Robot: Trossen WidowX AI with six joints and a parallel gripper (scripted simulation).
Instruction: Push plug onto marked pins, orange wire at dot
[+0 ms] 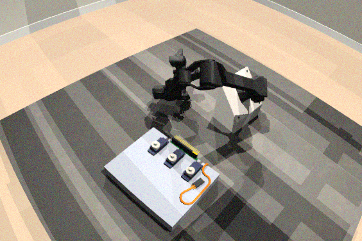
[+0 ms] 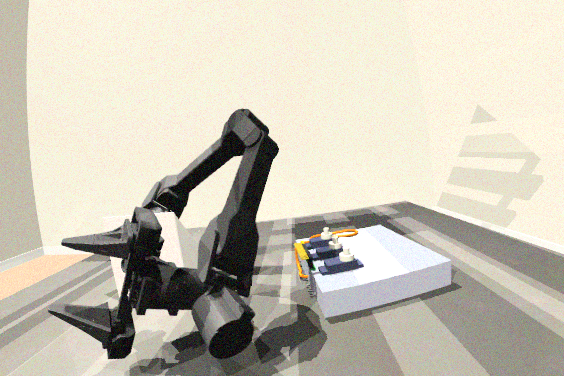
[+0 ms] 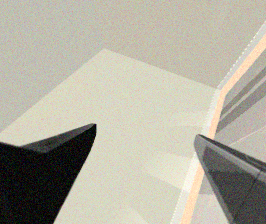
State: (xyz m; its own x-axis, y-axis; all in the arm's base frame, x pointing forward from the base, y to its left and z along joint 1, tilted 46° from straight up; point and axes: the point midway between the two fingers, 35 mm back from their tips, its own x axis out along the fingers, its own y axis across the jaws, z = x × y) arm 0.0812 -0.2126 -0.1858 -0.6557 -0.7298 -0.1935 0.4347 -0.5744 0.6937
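My gripper tip is now 420 mm short of the printed holder, 350 mm to the right of it and 140 mm above it.
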